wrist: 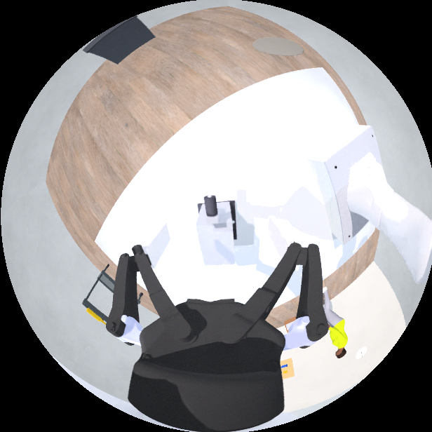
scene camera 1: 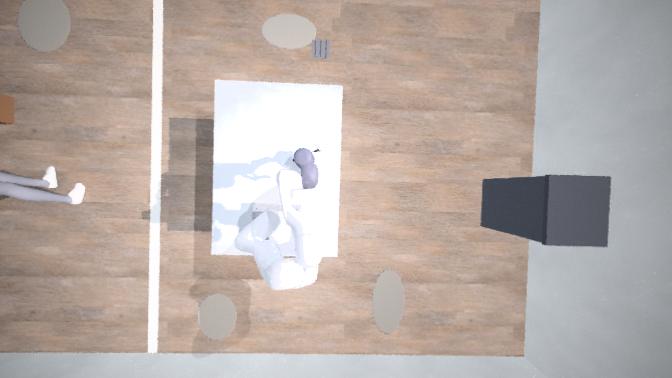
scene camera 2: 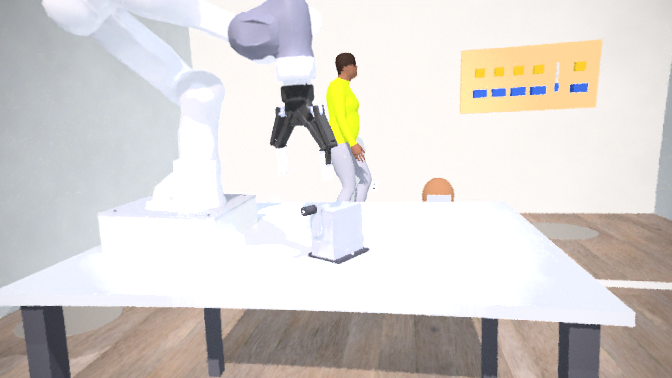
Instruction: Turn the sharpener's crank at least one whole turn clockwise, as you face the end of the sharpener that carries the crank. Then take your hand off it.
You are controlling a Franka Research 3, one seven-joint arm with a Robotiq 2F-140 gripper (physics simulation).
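The white sharpener (scene camera 2: 344, 230) (wrist: 216, 247) stands upright on its dark base on the table. Its dark crank knob (scene camera 2: 309, 210) (wrist: 210, 205) sticks out from the crank end, near the height of the body's top. The pale crank arm (scene camera 2: 317, 224) is hard to tell from the body. My gripper (scene camera 2: 304, 168) (wrist: 216, 228) is open and empty, pointing down. In scene camera 2 it hangs above the knob, apart from it. In the wrist view the sharpener shows between the spread fingers. In scene camera 1 the arm hides most of the gripper and the sharpener.
The white table (scene camera 1: 275, 110) (scene camera 2: 450, 280) (wrist: 280, 120) carries the robot's base block (scene camera 2: 165, 235) (wrist: 332, 200), left of the sharpener in scene camera 2. A person in a yellow top (scene camera 2: 343, 110) (wrist: 338, 335) stands beyond the table. A dark box-shaped block (scene camera 1: 577, 210) (wrist: 122, 40) stands apart from the table.
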